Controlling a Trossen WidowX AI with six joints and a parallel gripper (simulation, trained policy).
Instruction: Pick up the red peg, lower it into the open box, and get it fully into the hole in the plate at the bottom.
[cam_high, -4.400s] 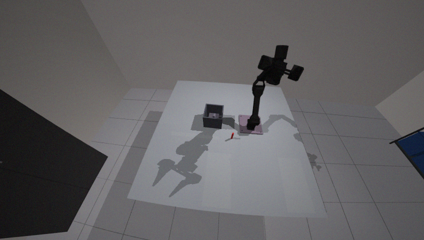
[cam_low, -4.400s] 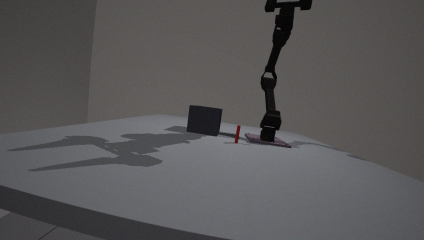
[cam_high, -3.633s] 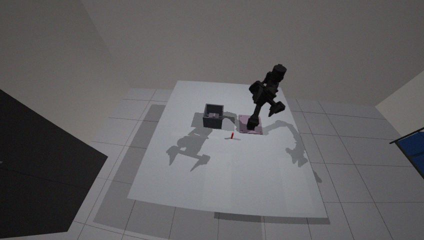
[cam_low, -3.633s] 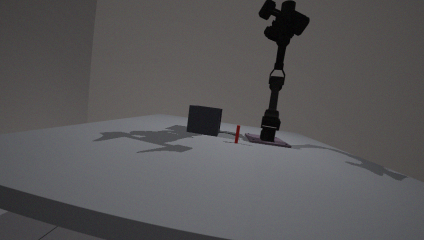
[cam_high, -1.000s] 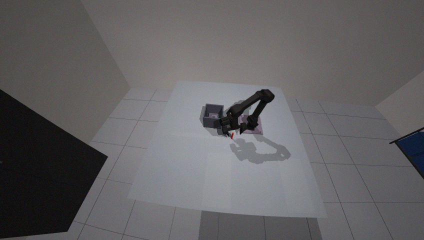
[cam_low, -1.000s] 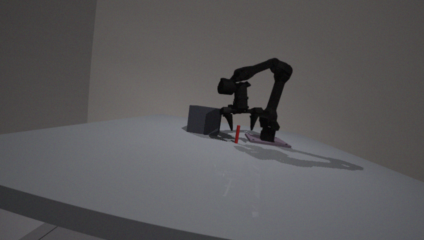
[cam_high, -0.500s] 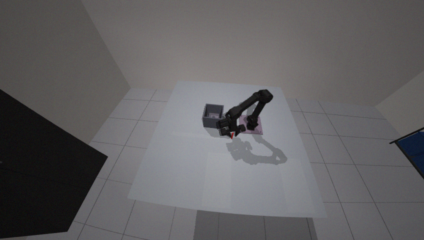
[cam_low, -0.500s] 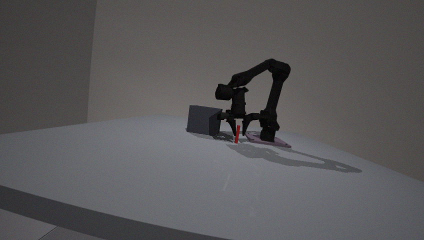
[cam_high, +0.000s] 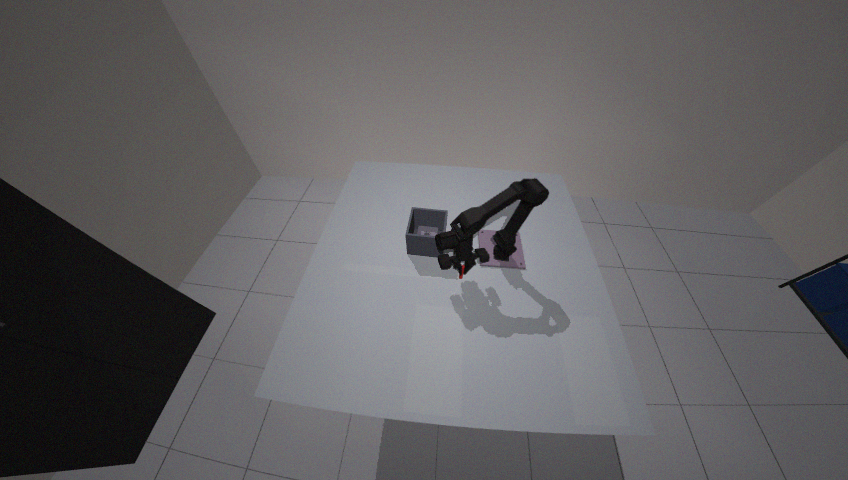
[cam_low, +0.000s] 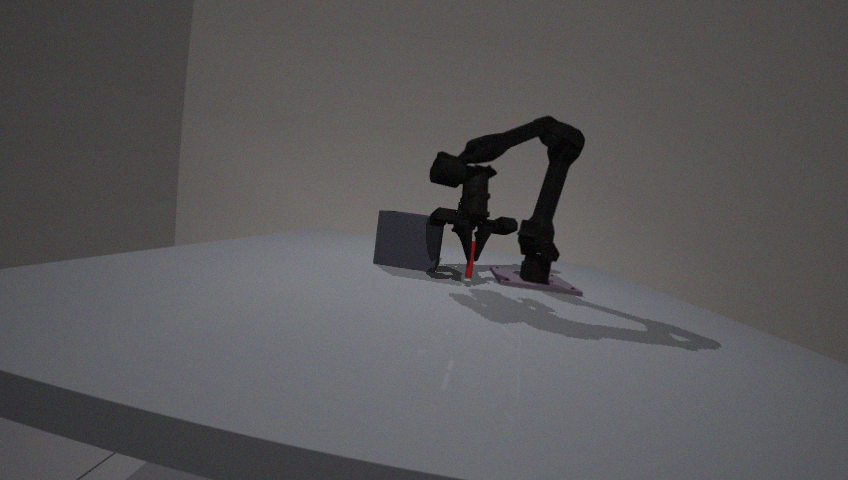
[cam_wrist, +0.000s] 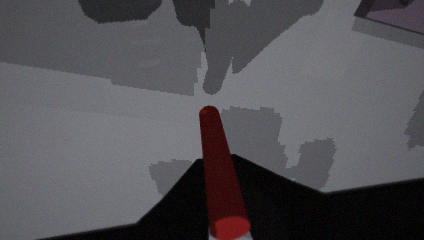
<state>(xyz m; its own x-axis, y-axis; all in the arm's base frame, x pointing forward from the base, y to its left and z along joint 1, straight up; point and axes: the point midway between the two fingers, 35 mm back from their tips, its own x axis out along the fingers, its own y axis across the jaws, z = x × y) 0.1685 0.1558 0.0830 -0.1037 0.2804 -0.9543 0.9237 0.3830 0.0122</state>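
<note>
Right now the plate is 170 mm ahead of my gripper tip, 180 mm to the right of it and 10 mm below it. Round my gripper tip: red peg 10 mm to the right.
</note>
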